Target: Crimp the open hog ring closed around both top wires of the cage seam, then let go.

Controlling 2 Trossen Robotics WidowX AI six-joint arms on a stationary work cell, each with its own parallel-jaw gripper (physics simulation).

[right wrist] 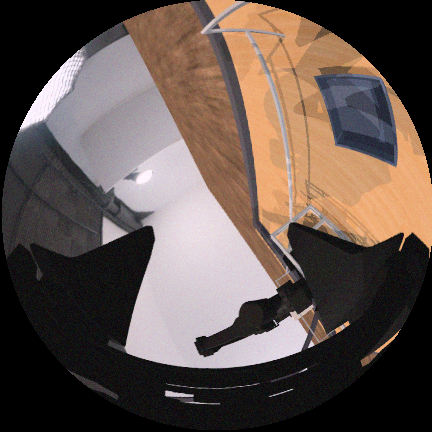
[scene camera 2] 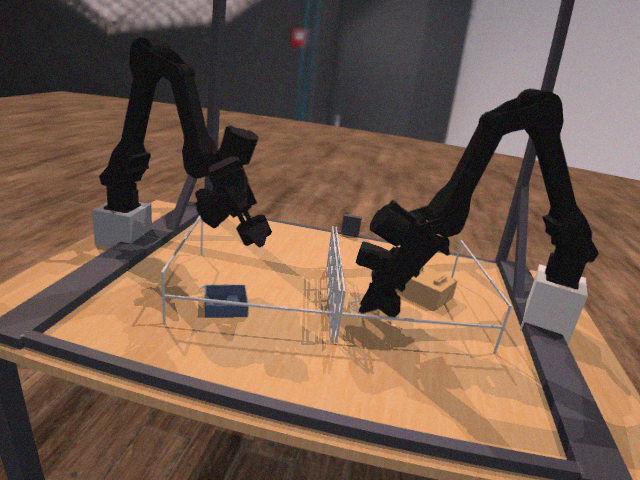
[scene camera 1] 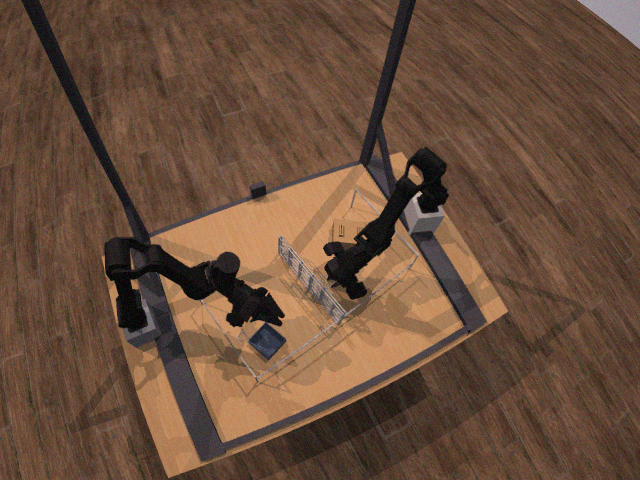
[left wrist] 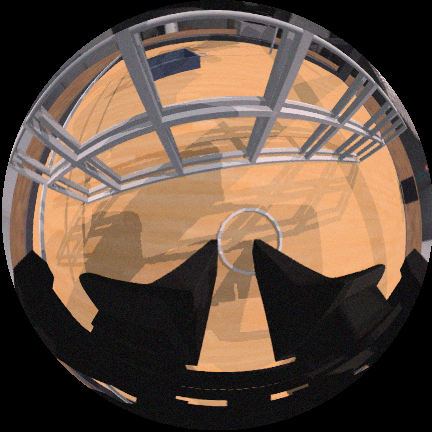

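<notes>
The silver hog ring shows as a thin circle at the fingertips of my left gripper. One fingertip is at its left edge and the other overlaps its lower right; its opening cannot be made out. My left gripper is partly open, with a narrow gap between its fingers. The grey wire cage seam stands upright beyond the ring in the left wrist view. No wire shows inside the ring there. My right gripper is wide open and empty, high on the other side of the seam.
A blue bin sits on the right arm's side. A tan box sits beside the left arm. A thin wire outline runs around the cage area. A small dark block is at the table's far edge.
</notes>
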